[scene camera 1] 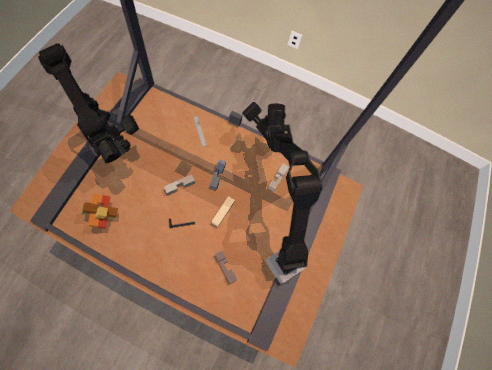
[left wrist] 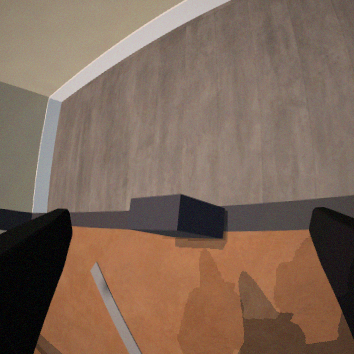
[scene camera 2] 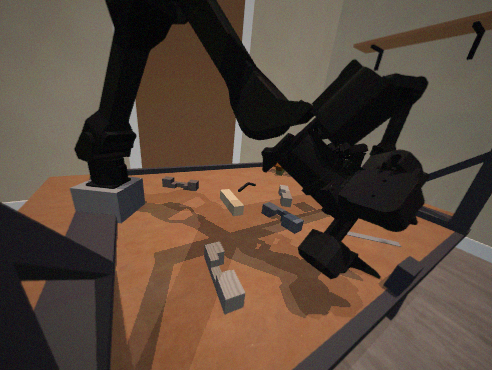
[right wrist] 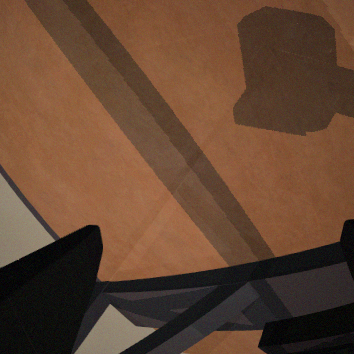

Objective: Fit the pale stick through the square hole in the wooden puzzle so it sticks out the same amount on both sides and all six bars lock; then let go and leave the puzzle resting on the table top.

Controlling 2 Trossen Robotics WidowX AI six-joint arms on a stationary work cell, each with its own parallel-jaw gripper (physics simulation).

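The pale stick (scene camera 1: 223,211) (scene camera 2: 231,201) lies flat near the table's middle. The wooden puzzle (scene camera 1: 101,212), a cross of orange, red, brown and yellow bars, rests at the lower left of the table in scene camera 1. It is mostly hidden behind the left arm in scene camera 2, so its square hole cannot be made out. My left gripper (left wrist: 194,222) is open and empty, high above the table near the upper edge in scene camera 1. My right gripper (right wrist: 227,237) is open and empty above the table's left side in scene camera 1, away from the puzzle and the stick.
Loose notched bars lie about: blue-grey (scene camera 1: 217,175) (scene camera 2: 295,222), light grey (scene camera 1: 171,188) (scene camera 2: 285,195), another light one (scene camera 1: 274,183) (scene camera 2: 231,290) and brownish (scene camera 1: 228,274) (scene camera 2: 168,182). A black hex key (scene camera 1: 183,224), a metal strip (scene camera 1: 200,133) (left wrist: 115,307) and a dark block (scene camera 1: 235,118) (left wrist: 155,215) also show.
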